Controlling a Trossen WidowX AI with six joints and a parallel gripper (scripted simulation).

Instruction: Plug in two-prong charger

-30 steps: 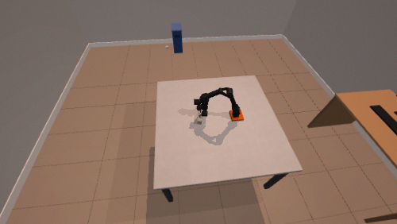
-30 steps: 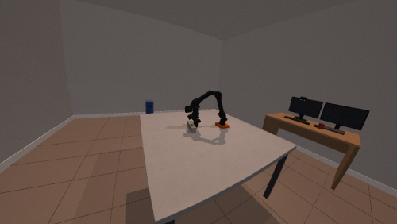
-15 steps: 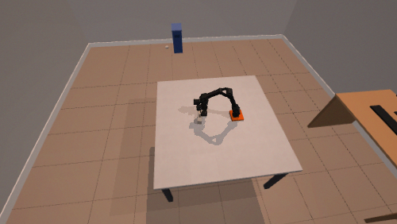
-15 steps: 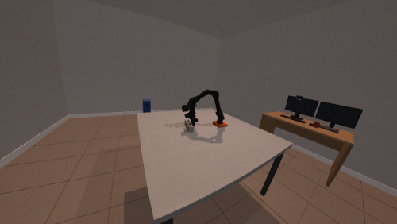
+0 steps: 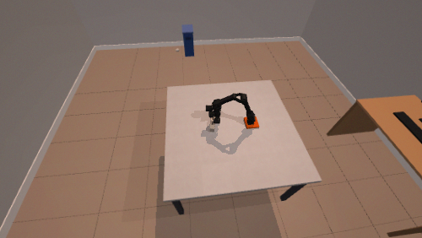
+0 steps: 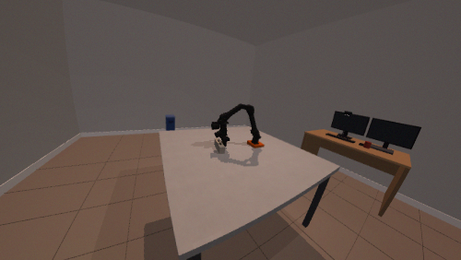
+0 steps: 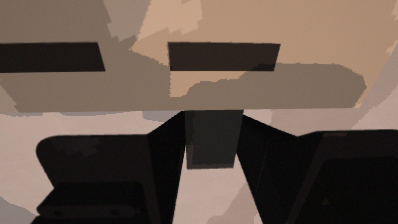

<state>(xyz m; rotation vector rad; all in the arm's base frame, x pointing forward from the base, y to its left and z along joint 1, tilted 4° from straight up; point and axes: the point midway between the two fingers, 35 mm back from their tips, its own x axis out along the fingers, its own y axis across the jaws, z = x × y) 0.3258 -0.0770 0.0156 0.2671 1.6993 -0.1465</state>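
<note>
Right now my gripper tip is 20 mm short of the two-prong charger and 10 mm below it.
</note>
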